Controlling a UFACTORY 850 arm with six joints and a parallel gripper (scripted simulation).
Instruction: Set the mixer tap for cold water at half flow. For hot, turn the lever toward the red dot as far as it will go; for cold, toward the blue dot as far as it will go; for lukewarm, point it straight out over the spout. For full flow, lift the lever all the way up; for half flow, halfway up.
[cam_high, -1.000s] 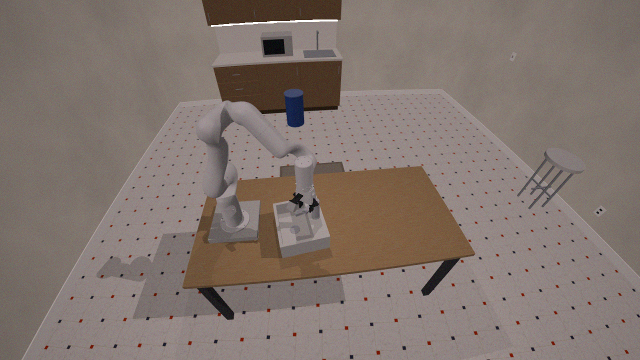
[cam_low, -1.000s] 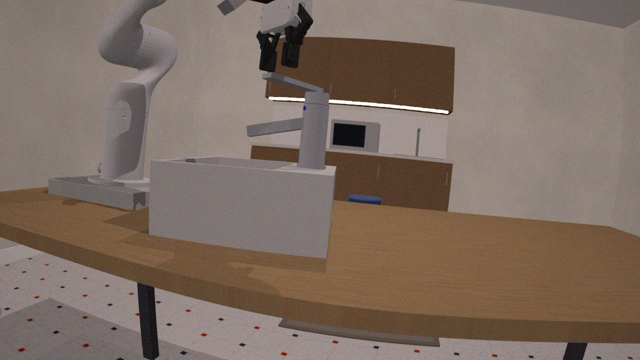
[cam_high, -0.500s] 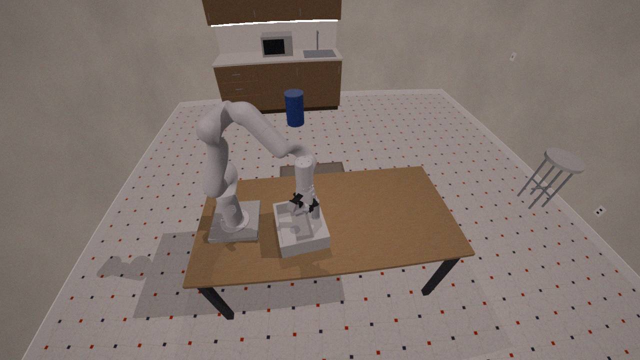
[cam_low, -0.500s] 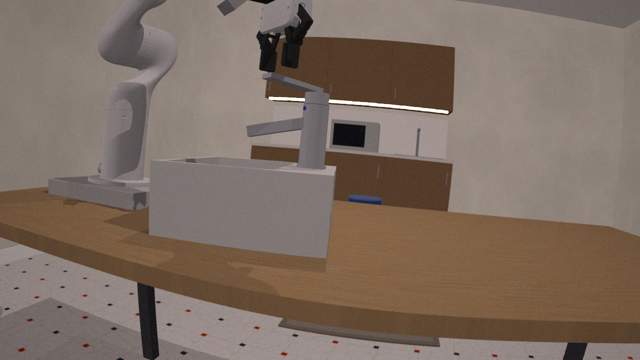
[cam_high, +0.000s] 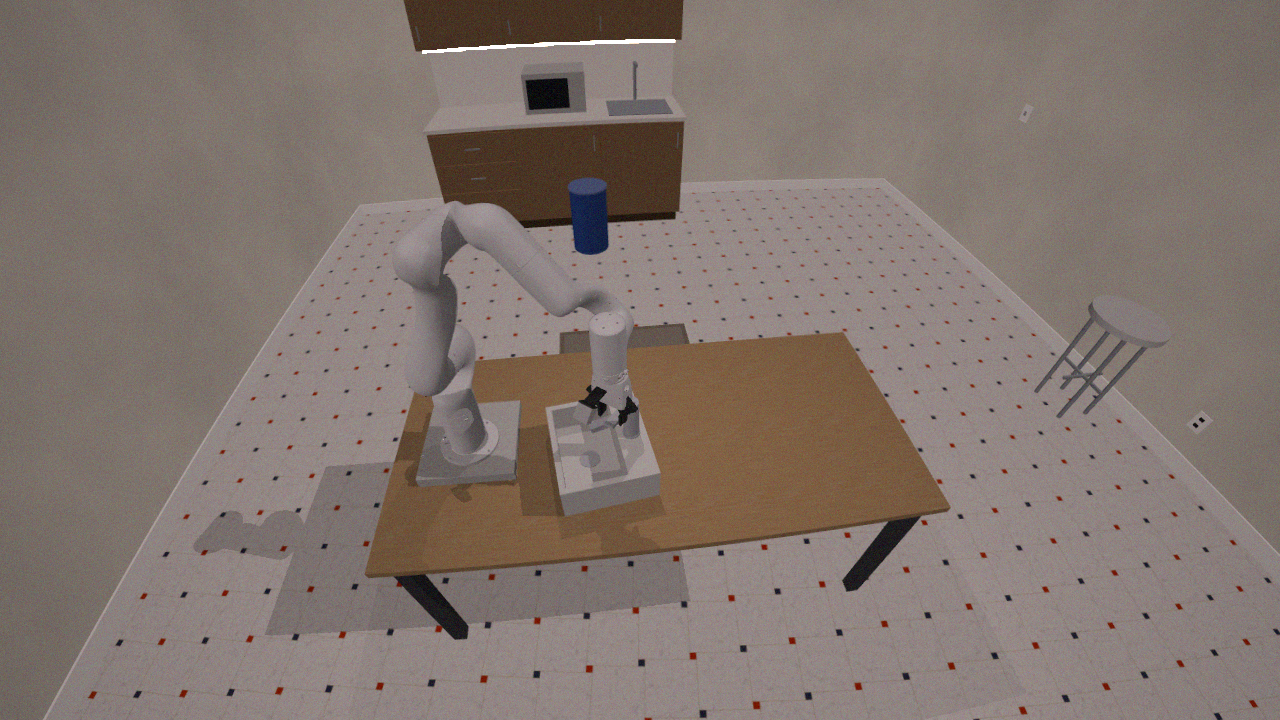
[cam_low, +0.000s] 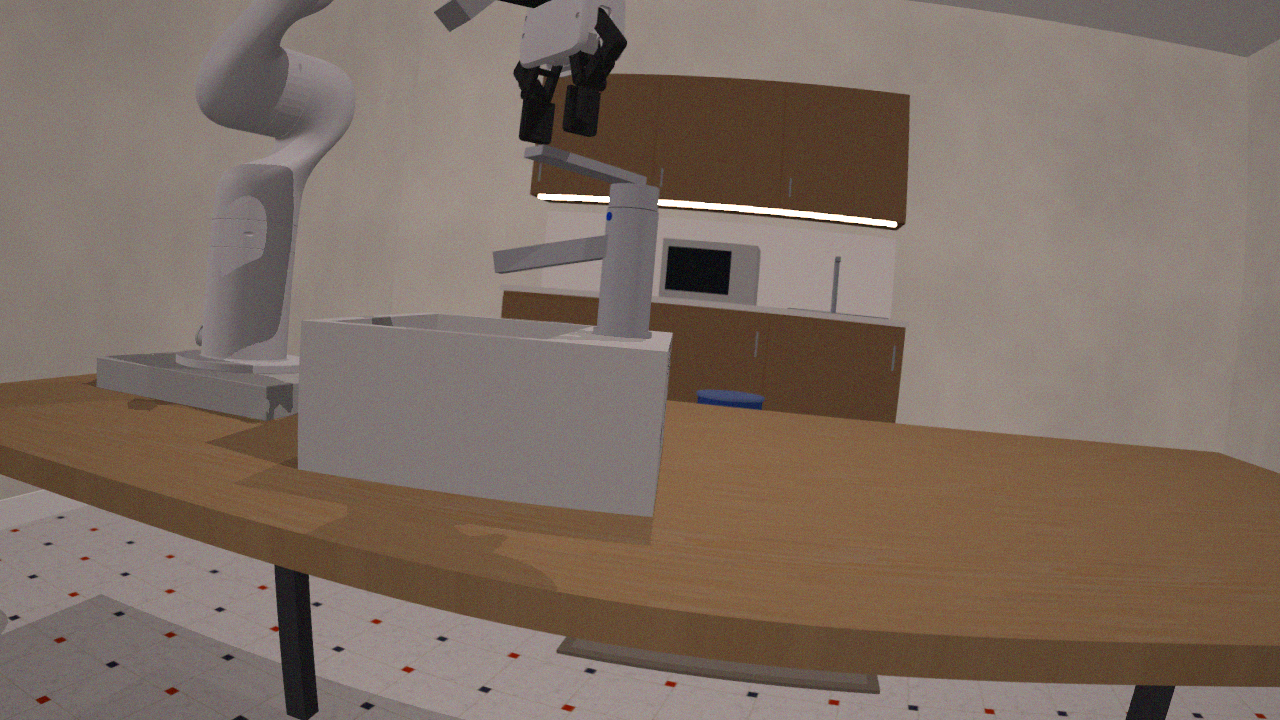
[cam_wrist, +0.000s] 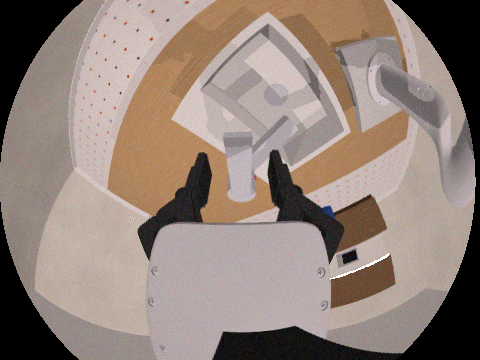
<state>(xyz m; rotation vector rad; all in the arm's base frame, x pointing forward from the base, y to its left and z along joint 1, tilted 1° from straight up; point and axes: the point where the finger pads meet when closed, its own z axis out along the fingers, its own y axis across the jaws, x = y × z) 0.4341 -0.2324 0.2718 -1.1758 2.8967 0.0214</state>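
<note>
Now: the flat lever 3 cm ahead of my hand, 3 cm to the left of it and 4 cm below it. From my hand the other things lie so: white sink basin (5 cm behind, 7 cm to the left, 27 cm below).
</note>
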